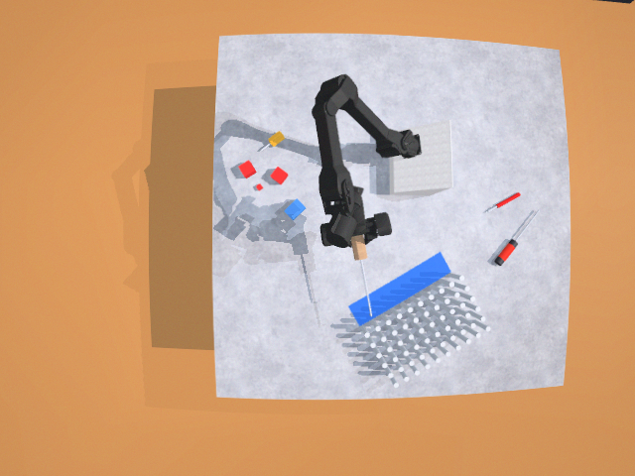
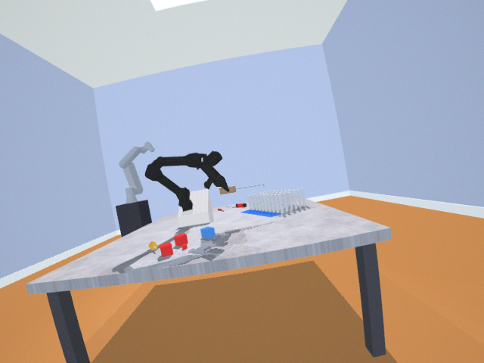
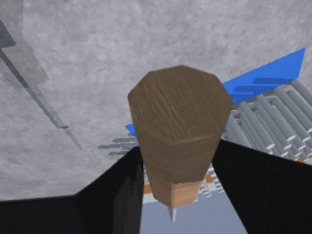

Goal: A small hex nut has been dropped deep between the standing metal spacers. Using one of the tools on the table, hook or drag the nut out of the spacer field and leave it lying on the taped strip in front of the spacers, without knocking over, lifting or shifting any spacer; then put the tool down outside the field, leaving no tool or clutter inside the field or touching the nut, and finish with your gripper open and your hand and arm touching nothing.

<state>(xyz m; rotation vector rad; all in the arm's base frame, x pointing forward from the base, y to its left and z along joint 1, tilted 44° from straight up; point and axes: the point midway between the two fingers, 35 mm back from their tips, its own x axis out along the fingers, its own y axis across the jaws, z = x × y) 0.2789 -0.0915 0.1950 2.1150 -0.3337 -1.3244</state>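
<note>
The blue taped strip is 170 mm ahead of my gripper tip, 150 mm to the left of it and 180 mm below it. The rest, counted from my gripper tip: hex nut (340 mm ahead, 190 mm to the left, 180 mm below); then blue cube (130 mm behind, 180 mm to the right, 160 mm below); then hook tool (100 mm ahead, 10 mm to the left).
</note>
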